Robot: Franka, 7 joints.
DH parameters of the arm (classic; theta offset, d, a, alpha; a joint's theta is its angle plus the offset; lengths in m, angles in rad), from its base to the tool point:
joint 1: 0 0.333 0 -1.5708
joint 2: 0 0 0 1.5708
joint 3: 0 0.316 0.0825 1.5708
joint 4: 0 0 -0.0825 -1.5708
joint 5: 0 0.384 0 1.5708
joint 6: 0 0 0.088 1.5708
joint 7: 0 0.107 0 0
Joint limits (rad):
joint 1: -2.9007..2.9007
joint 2: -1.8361..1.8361
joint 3: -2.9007..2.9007
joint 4: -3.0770..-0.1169
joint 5: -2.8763..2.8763
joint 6: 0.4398..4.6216
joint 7: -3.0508..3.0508
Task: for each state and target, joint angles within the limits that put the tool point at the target. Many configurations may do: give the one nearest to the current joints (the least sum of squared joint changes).
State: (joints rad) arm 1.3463 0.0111 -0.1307 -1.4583 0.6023 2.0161 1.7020
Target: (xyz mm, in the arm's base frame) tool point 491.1 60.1 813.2
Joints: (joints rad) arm 0.8838 -0.2977 -0.6684 -1.5568 0.5457 2.0035 1.7020
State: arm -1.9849 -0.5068 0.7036 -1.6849 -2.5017 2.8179 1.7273
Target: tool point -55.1 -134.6 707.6
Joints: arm -2.1804 -1.2964 -0.0171 -2.3723 -2.7715 3.3360 1.7273
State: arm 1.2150 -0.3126 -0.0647 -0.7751 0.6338 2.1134 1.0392
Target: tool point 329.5 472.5 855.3
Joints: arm 1.0778 0.0889 -0.1861 -1.1217 0.6016 2.0421 1.0392
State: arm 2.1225 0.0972 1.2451 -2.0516 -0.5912 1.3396 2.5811
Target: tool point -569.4 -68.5 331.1
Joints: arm 2.3378 0.5528 1.1126 -1.8643 -0.6629 1.6301 2.5811
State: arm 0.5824 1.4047 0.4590 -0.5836 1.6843 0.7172 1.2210
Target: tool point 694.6 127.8 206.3
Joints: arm -0.0792 1.5483 0.2829 -0.5577 1.7235 0.7355 1.2210
